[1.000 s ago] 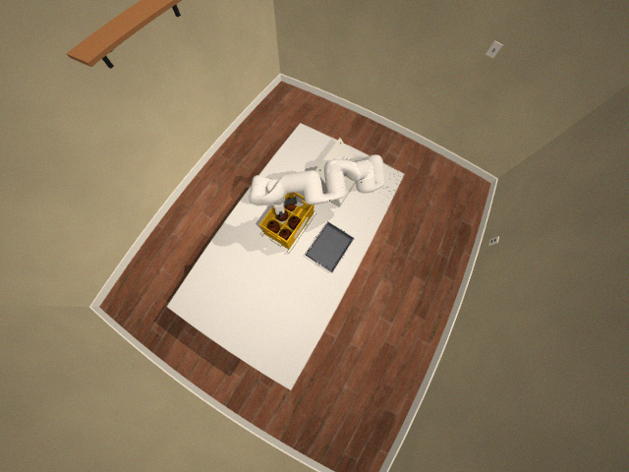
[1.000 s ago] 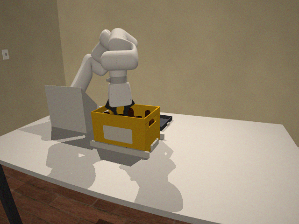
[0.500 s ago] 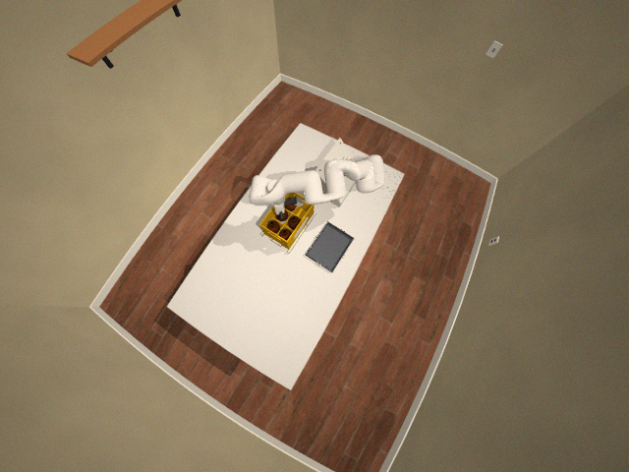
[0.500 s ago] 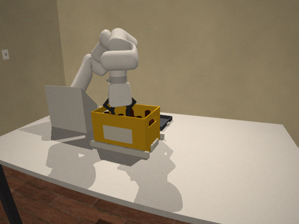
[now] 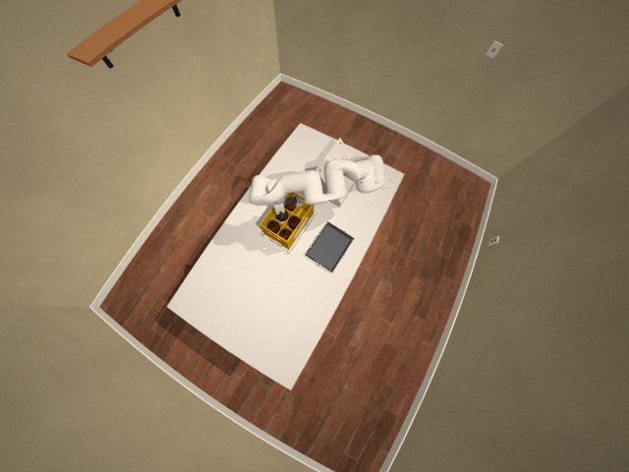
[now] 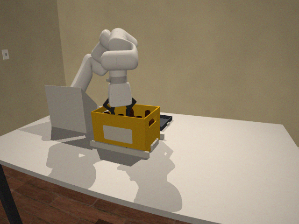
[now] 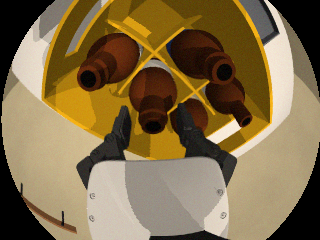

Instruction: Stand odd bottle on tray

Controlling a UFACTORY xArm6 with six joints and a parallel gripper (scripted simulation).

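Now: hand 1 cm short of the yellow crate, 5 cm to the right of it and 7 cm above it. Also, from my hand: dark grey tray: 1 cm ahead, 34 cm to the left, 15 cm below; then glass bottle: 9 cm ahead, 7 cm below.
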